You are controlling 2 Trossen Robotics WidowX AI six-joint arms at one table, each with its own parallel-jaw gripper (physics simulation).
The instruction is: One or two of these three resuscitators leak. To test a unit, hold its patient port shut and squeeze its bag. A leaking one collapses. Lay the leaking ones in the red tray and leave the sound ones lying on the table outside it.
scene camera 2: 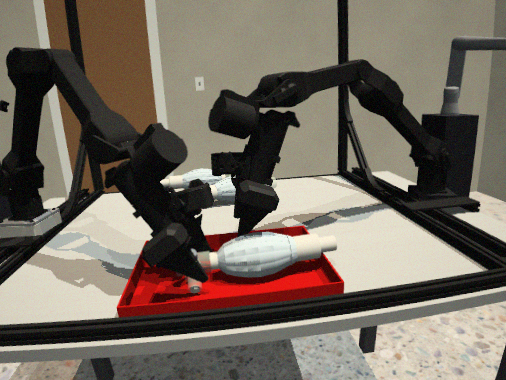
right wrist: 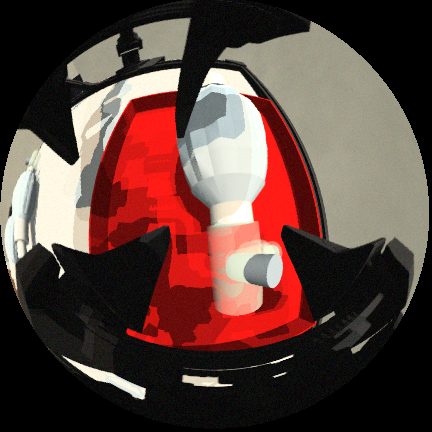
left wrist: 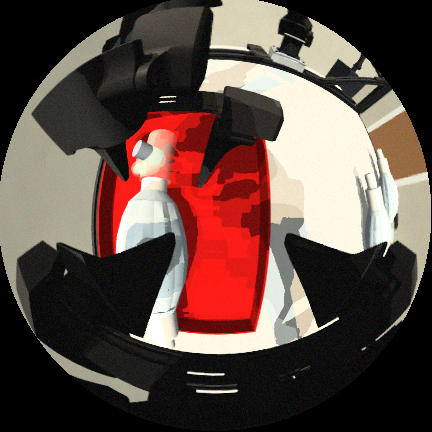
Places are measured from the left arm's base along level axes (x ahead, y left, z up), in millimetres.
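Where they show: left gripper, fingertip midpoint: (scene camera 2: 238, 226) (right wrist: 115, 146) (left wrist: 232, 239); right gripper, fingertip midpoint: (scene camera 2: 209, 268) (right wrist: 228, 231) (left wrist: 159, 181); left arm's base at its link origin: (scene camera 2: 431, 189) (right wrist: 131, 64); right arm's base at its link origin: (scene camera 2: 28, 215) (left wrist: 287, 52).
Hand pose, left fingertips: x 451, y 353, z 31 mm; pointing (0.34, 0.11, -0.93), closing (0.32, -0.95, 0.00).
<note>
Things, the pixels of their top centre, and the offset from my left fingertips. "spot": a spot on its surface instead.
- red tray at its top centre: (right wrist: 209, 185) (left wrist: 164, 210) (scene camera 2: 229, 259) dx +1, dy +68, dz -29 mm
- grey-ended port at a spot on its surface: (right wrist: 265, 270) (left wrist: 140, 146) spot: dx +48, dy +103, dz +5 mm
A resuscitator with a pale, full-looking bag (scene camera 2: 257, 254) (left wrist: 150, 215) (right wrist: 227, 150) lies in the red tray (scene camera 2: 230, 302) (left wrist: 230, 290) (right wrist: 145, 145). Its cream tail end reaches over the tray's right rim in the scene view. Its valve has a grey-ended port (left wrist: 142, 149) (right wrist: 265, 270). My right gripper (scene camera 2: 206, 265) (left wrist: 159, 181) (right wrist: 228, 231) is open around the valve end, with no grip on it. My left gripper (scene camera 2: 243, 231) (left wrist: 232, 239) (right wrist: 115, 146) is open above the tray, one finger over the bag. Two more resuscitators (scene camera 2: 201, 175) (scene camera 2: 225, 191) lie behind, partly hidden.
The black frame rail (scene camera 2: 280, 303) runs along the table's front edge, close to the tray. The two arms are close together over the tray. The two rear resuscitators also show at the right of the left wrist view and the left of the right wrist view.
</note>
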